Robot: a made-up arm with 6 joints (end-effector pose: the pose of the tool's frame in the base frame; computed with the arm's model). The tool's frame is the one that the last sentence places.
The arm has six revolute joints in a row. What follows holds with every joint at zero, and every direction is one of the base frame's.
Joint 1 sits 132 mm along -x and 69 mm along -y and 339 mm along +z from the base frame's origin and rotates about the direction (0.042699, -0.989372, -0.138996), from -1.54 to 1.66 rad.
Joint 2 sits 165 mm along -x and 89 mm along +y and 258 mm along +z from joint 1 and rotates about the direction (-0.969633, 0.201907, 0.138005), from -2.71 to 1.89 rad.
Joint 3 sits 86 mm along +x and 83 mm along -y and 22 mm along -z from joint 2 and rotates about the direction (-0.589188, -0.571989, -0.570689), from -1.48 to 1.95 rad.
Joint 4 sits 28 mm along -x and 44 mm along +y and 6 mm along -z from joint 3 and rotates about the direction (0.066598, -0.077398, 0.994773), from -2.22 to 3.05 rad.
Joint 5 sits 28 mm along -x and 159 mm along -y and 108 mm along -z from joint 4 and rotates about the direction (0.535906, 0.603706, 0.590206), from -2.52 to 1.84 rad.
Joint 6 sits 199 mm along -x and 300 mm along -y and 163 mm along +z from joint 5 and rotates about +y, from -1.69 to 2.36 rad.
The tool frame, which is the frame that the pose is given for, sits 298 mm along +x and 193 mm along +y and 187 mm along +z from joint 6; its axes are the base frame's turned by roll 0.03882, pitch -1.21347 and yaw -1.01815 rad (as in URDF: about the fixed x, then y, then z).
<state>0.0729 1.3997 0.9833 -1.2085 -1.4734 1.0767</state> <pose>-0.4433 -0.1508 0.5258 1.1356 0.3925 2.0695</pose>
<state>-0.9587 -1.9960 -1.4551 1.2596 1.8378 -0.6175</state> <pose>0.2338 -0.3036 0.8578 -2.8165 -0.5073 -0.8625</pose>
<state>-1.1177 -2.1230 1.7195 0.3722 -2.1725 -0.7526</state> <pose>0.2155 0.3255 0.1545 -3.0176 0.8156 0.9271</pose>
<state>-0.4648 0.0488 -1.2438 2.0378 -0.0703 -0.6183</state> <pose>0.3217 0.0395 0.4855 2.1446 0.4989 -0.1116</pose>
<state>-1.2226 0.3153 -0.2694 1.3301 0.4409 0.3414</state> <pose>0.1123 0.1955 0.2706 0.8431 0.2588 1.0605</pose>
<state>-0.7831 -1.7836 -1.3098 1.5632 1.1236 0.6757</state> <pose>-0.0025 -0.0576 0.8140 -2.9058 -0.6134 -1.8939</pose>
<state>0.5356 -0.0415 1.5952 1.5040 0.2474 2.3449</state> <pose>-0.4995 -0.4708 0.5876 -2.1611 -0.1206 -0.7352</pose>
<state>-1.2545 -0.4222 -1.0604 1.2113 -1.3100 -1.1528</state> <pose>-0.2223 -0.4230 0.6298 0.5546 -0.3172 -2.4131</pose>
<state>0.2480 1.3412 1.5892 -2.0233 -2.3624 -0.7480</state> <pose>-0.1136 -0.0257 1.0208 0.2938 -1.3096 0.3517</pose>
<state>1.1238 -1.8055 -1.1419 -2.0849 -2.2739 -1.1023</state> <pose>-0.6260 0.4110 0.5253 2.1406 -0.2537 2.2160</pose>
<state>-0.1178 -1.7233 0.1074 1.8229 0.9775 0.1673</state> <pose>-0.0328 -0.0987 0.8844 2.7824 -1.0290 -1.7080</pose>
